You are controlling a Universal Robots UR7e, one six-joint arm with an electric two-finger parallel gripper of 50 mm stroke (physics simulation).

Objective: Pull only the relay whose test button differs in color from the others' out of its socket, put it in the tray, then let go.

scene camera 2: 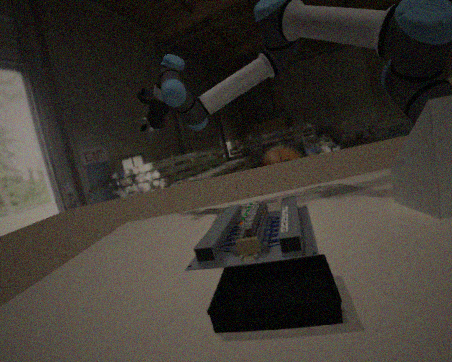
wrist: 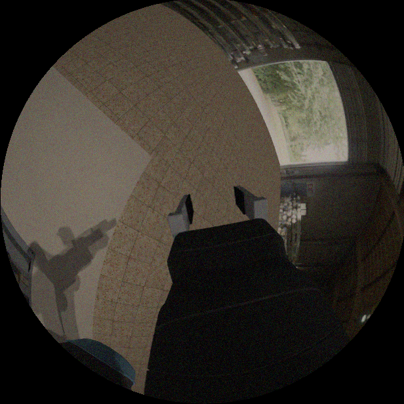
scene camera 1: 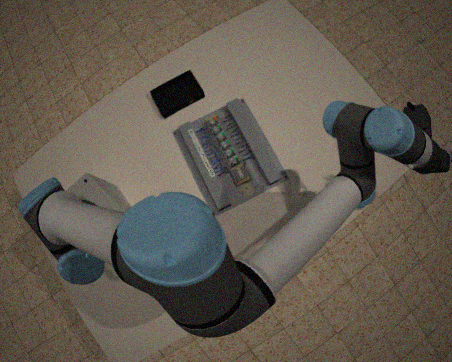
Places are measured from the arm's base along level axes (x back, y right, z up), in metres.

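Pixels of known places: gripper, fingertip midpoint: (scene camera 2: 145, 135).
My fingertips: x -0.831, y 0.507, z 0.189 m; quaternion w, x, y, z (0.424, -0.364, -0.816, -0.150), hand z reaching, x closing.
Note:
For each thing: its top centre in the pictures, then the offset to it from my fingertips.
- relay with an orange test button, top centre: (scene camera 2: 244, 222) (scene camera 1: 212, 119) dx +0.327, dy -0.523, dz -0.282 m
- black tray at its top centre: (scene camera 2: 272, 280) (scene camera 1: 176, 91) dx +0.349, dy -0.703, dz -0.316 m
The relay with an orange test button (scene camera 1: 214, 119) (scene camera 2: 242, 223) sits in its socket at the row's end nearest the tray. Several relays with green buttons (scene camera 1: 223, 142) (scene camera 2: 248, 212) stand in line behind it. The row is on a grey panel (scene camera 1: 220, 195) (scene camera 2: 200, 265) between two raised ducts. The black tray (scene camera 1: 177, 94) (scene camera 2: 277, 317) stands on the table, beyond the panel's orange-button end. My gripper (wrist: 213, 198) is open and empty, high up and off to the side, far from the relays, with its fingers past the table's edge. Its fingertips are small and dark in both scene views.
Blue and dark wires run along both sides of the relay row. The grey ducts (scene camera 1: 260, 142) (scene camera 2: 291, 227) stand up along the panel. A grey base block (scene camera 1: 97, 190) is by the arm at the left of the table. Part of the panel (wrist: 15, 240) shows at the wrist view's left edge.

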